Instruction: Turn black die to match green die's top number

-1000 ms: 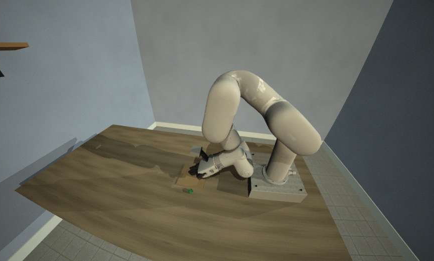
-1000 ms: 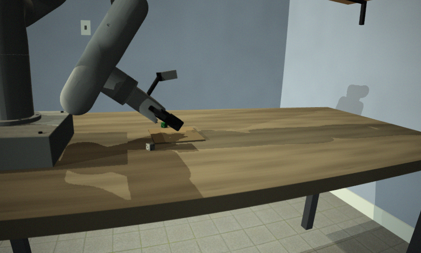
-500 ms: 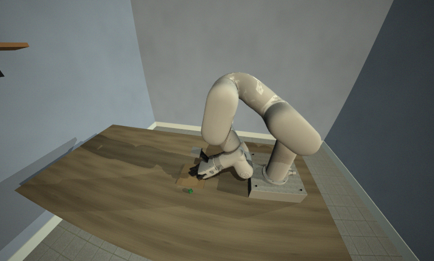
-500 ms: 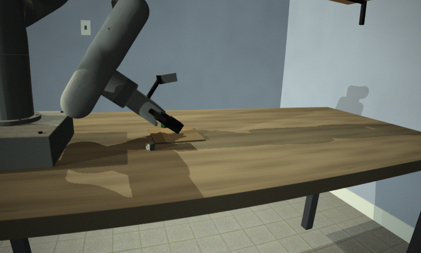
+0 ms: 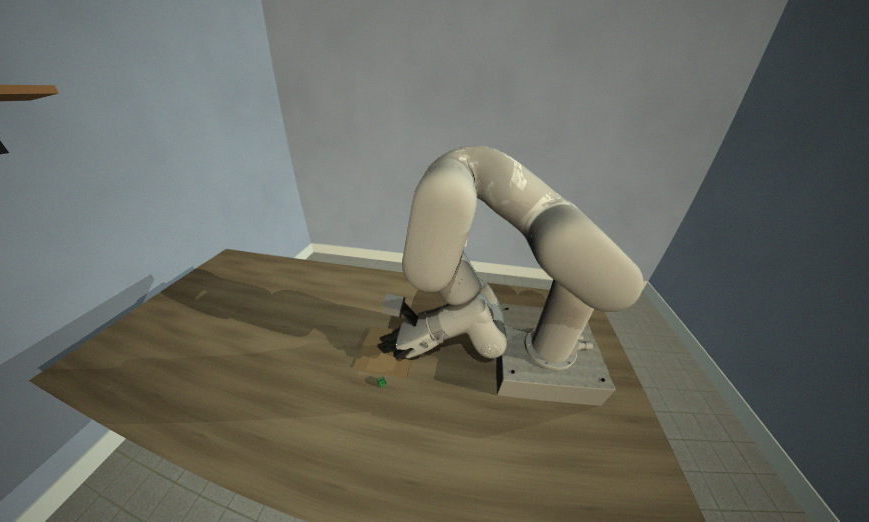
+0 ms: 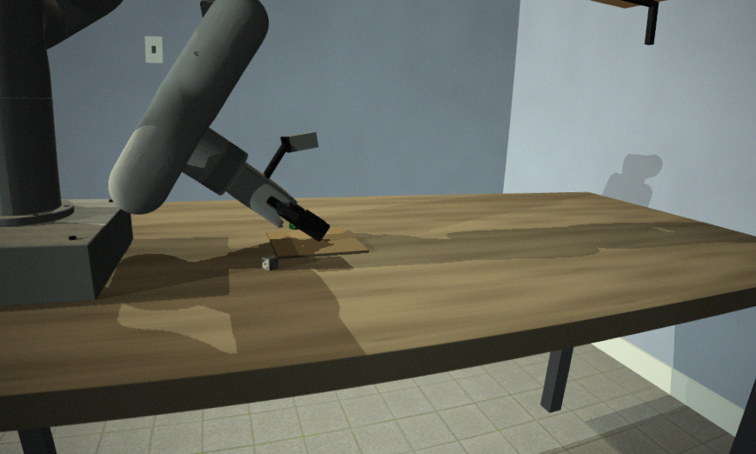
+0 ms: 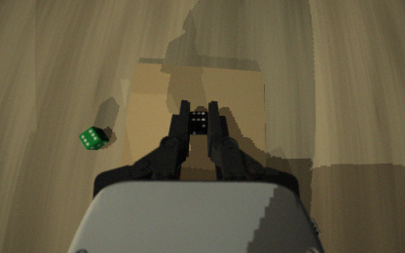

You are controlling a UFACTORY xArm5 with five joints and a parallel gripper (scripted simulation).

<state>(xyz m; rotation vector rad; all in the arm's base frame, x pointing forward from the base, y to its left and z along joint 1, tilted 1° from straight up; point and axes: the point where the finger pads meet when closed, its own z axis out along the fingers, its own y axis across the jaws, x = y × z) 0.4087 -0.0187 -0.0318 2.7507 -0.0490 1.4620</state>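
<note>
Now: hand 10 mm short of the black die and 10 mm above it. From my hand the other things lie so: green die 100 mm to the left, 20 mm below; then white die 90 mm behind, 100 mm to the right, 20 mm below; then tan mat 30 mm below.
</note>
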